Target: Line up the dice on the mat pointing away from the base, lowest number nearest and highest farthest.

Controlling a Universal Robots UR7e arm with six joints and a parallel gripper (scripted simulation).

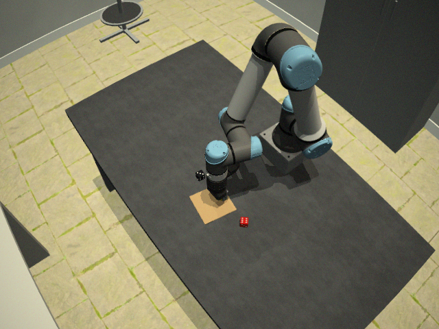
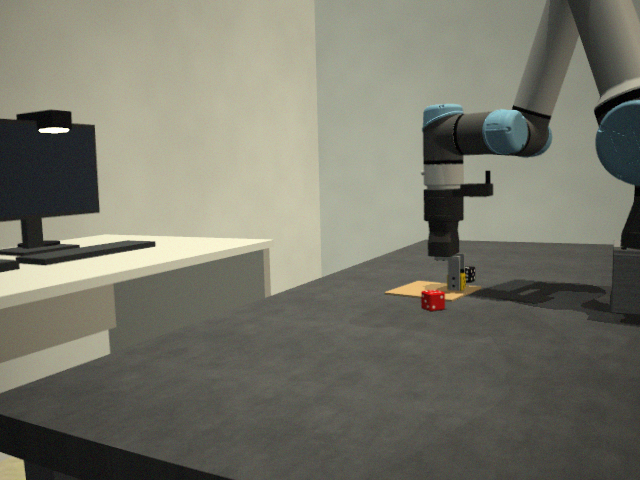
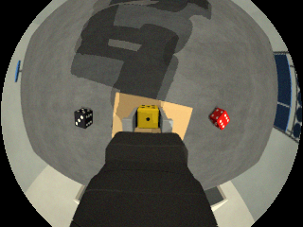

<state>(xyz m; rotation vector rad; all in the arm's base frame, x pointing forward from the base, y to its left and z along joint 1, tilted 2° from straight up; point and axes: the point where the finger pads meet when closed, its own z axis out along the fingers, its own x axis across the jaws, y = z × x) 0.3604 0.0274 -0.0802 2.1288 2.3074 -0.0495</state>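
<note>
Now: the yellow die right at my hand. The rest, counted from my hand: tan mat (50 mm ahead, 20 mm below); then black die (130 mm to the right, 20 mm ahead, 10 mm below); then red die (150 mm to the left, 10 mm below, 10 mm behind).
</note>
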